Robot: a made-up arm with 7 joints.
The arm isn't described. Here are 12 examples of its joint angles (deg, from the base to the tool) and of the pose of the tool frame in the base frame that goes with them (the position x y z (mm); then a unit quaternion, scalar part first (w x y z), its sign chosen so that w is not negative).
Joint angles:
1: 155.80 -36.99 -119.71 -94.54 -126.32 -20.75 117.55
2: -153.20 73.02 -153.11 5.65 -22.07 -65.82 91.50
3: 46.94 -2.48 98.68 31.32 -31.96 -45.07 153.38
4: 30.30 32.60 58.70 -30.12 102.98 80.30 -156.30
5: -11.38 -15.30 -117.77 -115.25 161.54 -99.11 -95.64
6: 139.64 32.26 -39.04 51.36 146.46 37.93 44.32
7: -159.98 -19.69 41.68 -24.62 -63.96 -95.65 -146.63
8: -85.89 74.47 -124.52 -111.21 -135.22 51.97 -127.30
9: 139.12 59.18 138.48 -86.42 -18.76 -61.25 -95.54
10: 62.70 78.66 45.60 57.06 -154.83 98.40 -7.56
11: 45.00 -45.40 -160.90 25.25 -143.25 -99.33 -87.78
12: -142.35 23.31 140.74 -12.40 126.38 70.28 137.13
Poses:
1: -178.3 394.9 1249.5 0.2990 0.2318 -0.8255 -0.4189
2: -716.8 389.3 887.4 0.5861 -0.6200 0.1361 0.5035
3: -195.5 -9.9 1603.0 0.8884 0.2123 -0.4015 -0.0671
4: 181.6 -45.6 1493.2 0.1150 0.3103 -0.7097 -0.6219
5: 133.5 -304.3 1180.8 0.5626 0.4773 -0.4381 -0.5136
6: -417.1 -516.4 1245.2 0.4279 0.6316 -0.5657 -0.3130
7: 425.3 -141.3 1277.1 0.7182 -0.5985 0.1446 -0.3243
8: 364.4 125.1 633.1 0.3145 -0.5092 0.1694 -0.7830
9: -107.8 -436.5 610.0 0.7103 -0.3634 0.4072 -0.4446
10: 223.9 -651.7 708.7 0.7537 0.4941 0.3232 -0.2888
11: -283.8 599.4 1070.6 0.1951 0.4853 0.8426 -0.1284
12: -375.2 92.6 1466.9 0.3580 0.7174 -0.5576 0.2149
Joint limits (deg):
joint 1: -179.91..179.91
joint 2: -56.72..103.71
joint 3: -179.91..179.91
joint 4: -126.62..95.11
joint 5: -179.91..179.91
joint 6: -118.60..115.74
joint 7: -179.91..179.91
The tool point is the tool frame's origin. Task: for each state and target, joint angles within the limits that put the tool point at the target. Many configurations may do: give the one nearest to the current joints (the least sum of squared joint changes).
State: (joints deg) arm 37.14 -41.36 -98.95 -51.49 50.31 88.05 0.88
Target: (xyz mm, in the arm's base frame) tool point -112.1 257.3 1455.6
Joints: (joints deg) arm 59.35 -31.03 -109.10 -25.12 46.33 89.19 0.03
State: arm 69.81 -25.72 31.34 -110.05 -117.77 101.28 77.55
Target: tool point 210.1 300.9 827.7
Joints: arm 79.25 -35.38 31.05 -109.67 -117.68 91.57 78.96
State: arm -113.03 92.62 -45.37 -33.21 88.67 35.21 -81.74
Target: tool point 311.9 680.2 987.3
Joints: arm -97.12 83.24 -43.21 -59.08 96.53 41.99 -79.98
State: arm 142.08 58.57 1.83 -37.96 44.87 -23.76 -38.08
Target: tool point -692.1 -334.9 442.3
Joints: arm 158.78 103.71 14.53 12.89 63.91 -67.07 -42.46
